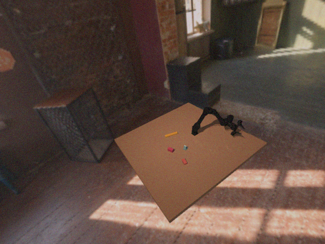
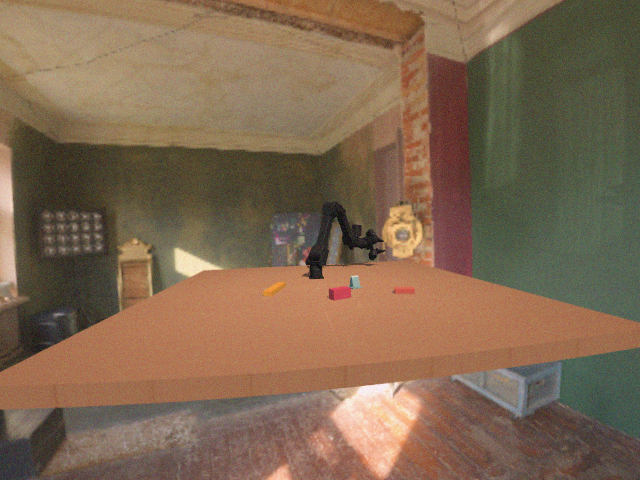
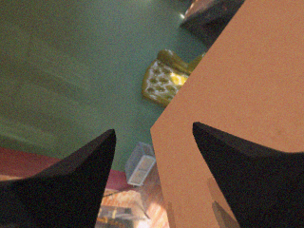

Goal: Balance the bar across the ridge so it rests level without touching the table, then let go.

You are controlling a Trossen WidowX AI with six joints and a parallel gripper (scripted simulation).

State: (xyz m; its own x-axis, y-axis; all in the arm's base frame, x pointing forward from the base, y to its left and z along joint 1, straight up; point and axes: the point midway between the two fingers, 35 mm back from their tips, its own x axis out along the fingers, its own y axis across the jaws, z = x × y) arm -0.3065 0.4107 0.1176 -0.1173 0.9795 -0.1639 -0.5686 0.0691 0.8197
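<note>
My gripper tip is now 71 cm short of the pink-red block, 40 cm to the left of it and 10 cm above it. From my gripper tip the other things lie so: bar (54 cm ahead, 63 cm to the right, 10 cm below).
</note>
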